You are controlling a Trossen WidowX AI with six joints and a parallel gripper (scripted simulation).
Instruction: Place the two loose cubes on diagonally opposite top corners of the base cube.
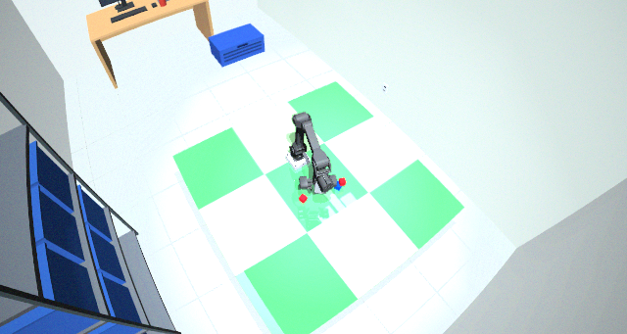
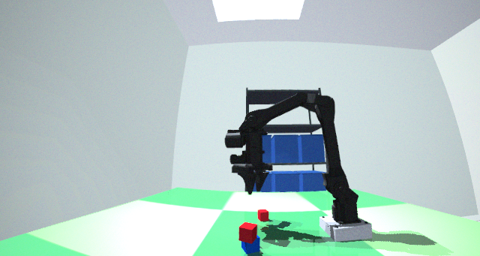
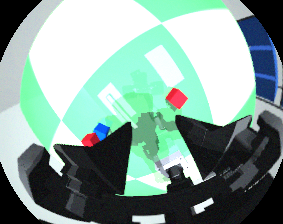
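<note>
My gripper tip is 170 mm to the right of the red cube, 60 mm above it and 10 mm past it. Round my gripper tip: blue base cube: 150 mm to the left, 90 mm below, 10 mm behind.
</note>
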